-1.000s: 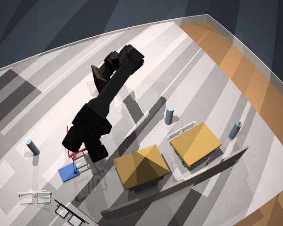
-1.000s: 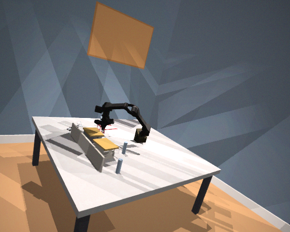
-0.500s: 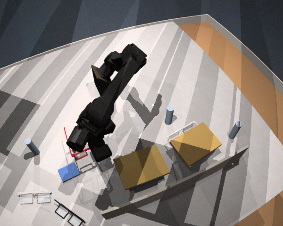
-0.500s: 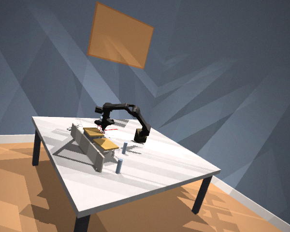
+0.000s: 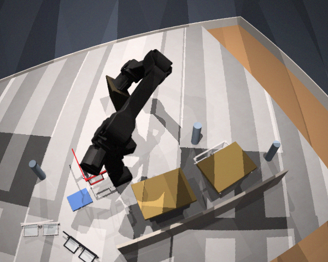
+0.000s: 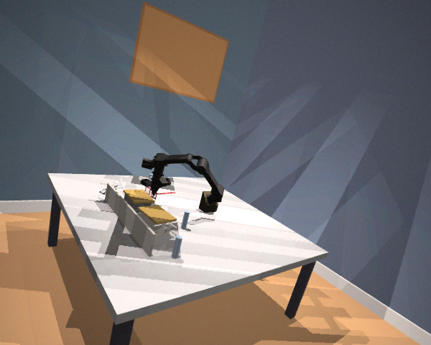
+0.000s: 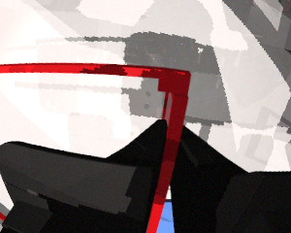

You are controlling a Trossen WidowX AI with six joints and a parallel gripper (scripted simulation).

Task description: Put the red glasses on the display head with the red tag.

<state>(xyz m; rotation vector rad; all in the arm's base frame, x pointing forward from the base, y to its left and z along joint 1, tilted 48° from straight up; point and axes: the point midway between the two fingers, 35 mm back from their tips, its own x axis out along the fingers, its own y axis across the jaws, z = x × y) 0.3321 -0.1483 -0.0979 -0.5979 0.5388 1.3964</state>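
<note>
Now: gripper tip 10 cm to the left of the post, 7 cm past it and 3 cm above it. Round my gripper tip: long grey board 29 cm ahead, 19 cm to the left; then blue square 16 cm to the right, 6 cm below, 1 cm ahead.
</note>
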